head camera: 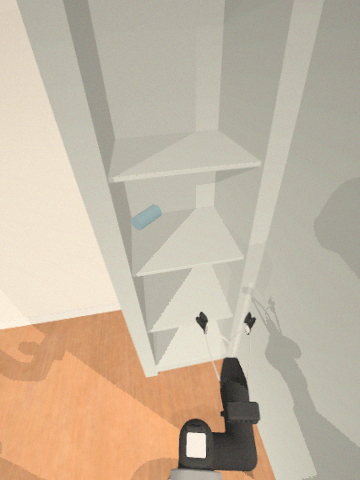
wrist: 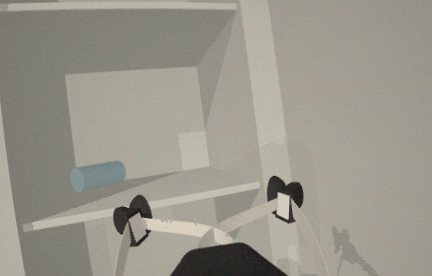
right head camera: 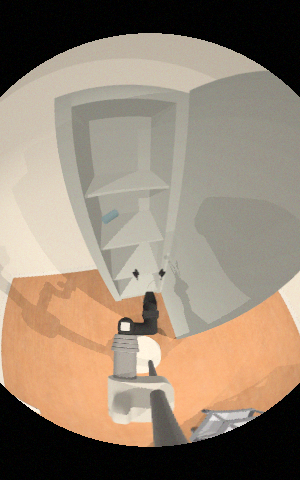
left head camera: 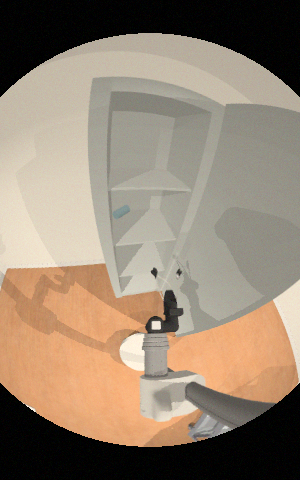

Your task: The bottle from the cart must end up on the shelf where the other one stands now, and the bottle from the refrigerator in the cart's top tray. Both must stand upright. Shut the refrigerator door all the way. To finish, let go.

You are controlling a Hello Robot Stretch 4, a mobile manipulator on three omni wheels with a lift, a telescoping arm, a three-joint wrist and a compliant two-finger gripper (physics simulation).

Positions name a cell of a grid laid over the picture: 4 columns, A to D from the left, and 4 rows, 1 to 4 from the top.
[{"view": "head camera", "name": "gripper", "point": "C3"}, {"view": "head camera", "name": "refrigerator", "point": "C2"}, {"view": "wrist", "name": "gripper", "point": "B3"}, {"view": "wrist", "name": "light blue bottle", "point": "A3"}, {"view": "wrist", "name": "refrigerator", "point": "B2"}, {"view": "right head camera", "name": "refrigerator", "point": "C2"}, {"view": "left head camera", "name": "refrigerator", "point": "C2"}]
